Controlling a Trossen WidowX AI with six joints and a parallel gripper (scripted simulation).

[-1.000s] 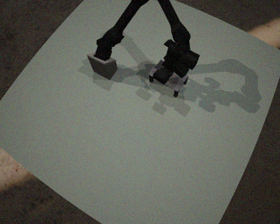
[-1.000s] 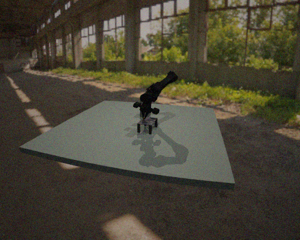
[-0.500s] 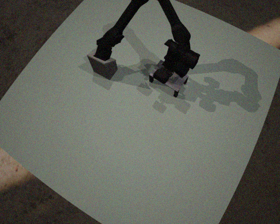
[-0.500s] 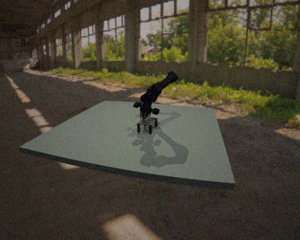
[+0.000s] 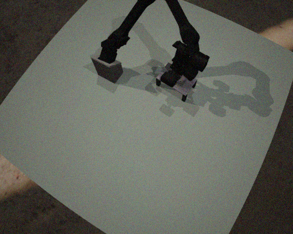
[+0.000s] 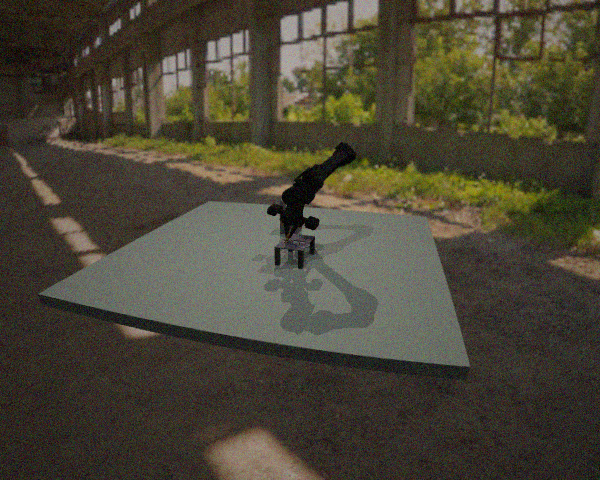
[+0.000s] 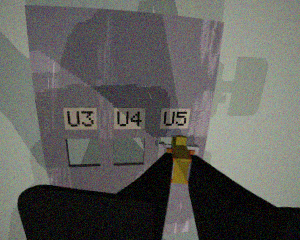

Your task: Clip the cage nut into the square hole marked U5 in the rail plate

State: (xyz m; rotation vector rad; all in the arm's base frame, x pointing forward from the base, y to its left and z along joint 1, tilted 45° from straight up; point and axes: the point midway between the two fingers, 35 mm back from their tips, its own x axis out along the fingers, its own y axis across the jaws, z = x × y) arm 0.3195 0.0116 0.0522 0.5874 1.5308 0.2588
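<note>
My gripper tip is now 10 mm above the cage nut.
</note>
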